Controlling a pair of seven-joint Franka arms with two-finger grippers.
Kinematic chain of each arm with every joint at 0, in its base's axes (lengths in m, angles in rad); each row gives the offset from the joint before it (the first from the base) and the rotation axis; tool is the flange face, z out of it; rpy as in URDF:
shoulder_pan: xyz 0 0 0.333 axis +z
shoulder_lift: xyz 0 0 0 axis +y
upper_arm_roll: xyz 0 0 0.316 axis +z
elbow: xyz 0.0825 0 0 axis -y
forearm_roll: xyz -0.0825 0 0.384 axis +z
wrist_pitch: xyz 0 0 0 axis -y
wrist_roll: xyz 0.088 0 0 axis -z
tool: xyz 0 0 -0.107 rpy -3.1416 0 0
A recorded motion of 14 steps. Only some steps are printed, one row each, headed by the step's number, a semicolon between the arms.
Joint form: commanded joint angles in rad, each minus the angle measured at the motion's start. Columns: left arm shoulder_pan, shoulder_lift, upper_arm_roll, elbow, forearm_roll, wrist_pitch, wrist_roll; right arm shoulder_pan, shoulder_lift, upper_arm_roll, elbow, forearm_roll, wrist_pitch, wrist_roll.
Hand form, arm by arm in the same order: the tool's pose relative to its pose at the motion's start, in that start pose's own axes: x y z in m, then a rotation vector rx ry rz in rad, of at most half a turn. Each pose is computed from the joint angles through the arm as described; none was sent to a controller.
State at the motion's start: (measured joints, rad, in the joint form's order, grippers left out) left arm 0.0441 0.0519 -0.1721 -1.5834 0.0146 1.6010 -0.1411; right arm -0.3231 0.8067 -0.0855 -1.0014 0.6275 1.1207 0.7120
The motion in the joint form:
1: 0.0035 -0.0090 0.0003 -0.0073 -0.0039 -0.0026 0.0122; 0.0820 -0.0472 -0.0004 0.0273 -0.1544 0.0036 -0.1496
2: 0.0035 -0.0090 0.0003 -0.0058 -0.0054 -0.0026 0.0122; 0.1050 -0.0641 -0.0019 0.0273 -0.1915 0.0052 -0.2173
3: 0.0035 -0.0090 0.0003 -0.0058 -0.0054 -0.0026 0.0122; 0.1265 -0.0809 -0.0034 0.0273 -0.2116 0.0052 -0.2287
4: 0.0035 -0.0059 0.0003 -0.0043 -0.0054 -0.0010 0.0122; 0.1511 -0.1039 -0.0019 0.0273 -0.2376 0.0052 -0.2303
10: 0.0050 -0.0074 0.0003 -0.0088 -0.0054 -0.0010 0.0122; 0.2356 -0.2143 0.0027 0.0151 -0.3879 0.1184 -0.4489
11: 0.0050 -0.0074 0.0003 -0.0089 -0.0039 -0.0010 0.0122; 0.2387 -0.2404 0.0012 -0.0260 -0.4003 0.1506 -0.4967
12: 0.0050 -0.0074 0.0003 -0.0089 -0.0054 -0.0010 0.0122; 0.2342 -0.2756 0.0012 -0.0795 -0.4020 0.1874 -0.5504
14: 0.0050 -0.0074 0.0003 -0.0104 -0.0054 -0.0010 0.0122; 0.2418 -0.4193 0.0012 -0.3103 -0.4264 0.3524 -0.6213
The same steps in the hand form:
1: -0.0028 -0.0017 -0.0013 -0.0023 -0.0014 0.0083; -0.0447 -0.0251 0.0018 -0.1407 0.1422 -0.1738
2: -0.0028 -0.0016 -0.0020 -0.0040 -0.0001 0.0082; -0.0579 -0.0310 0.0027 -0.1800 0.1719 -0.2476
3: -0.0028 -0.0016 -0.0020 -0.0040 -0.0001 0.0082; -0.0722 -0.0373 0.0037 -0.2028 0.1947 -0.2718
4: -0.0017 -0.0016 -0.0011 -0.0045 -0.0001 0.0082; -0.0913 -0.0446 0.0043 -0.2280 0.2252 -0.2913
10: -0.0022 -0.0024 0.0002 -0.0039 -0.0031 0.0068; -0.1637 -0.0671 -0.0147 -0.3203 0.4448 -0.5723
11: -0.0021 -0.0026 0.0002 -0.0024 -0.0030 0.0068; -0.1647 -0.0643 -0.0153 -0.3301 0.4593 -0.6152
12: -0.0022 -0.0024 0.0002 -0.0039 -0.0032 0.0068; -0.1656 -0.0581 -0.0178 -0.3284 0.4687 -0.6636
14: -0.0022 -0.0024 0.0009 -0.0037 -0.0047 0.0068; -0.1721 -0.0381 -0.0117 -0.3168 0.5377 -0.7303

